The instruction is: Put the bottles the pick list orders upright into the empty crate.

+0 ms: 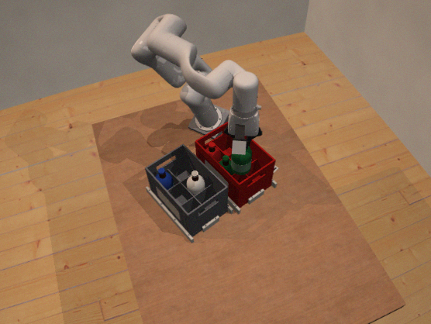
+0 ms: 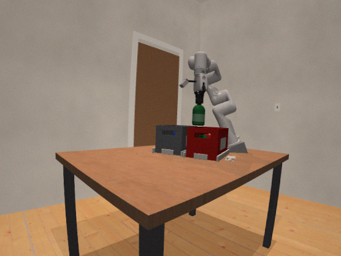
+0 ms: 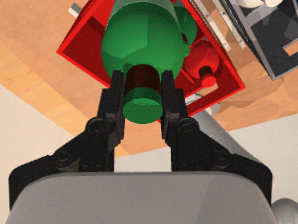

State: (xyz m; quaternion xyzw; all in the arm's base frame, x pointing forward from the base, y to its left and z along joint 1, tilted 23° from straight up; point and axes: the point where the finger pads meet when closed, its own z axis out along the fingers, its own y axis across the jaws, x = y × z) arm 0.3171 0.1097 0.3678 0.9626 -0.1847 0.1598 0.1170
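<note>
The green bottle is 250 mm below my hand, 80 mm behind it and 30 mm to the right of it. From my hand the other things lie so: white bottle 250 mm below, 170 mm to the right, 50 mm behind; red bottle 250 mm below, 170 mm behind, 60 mm to the right; red crate 250 mm below, 100 mm behind, 10 mm to the left.
</note>
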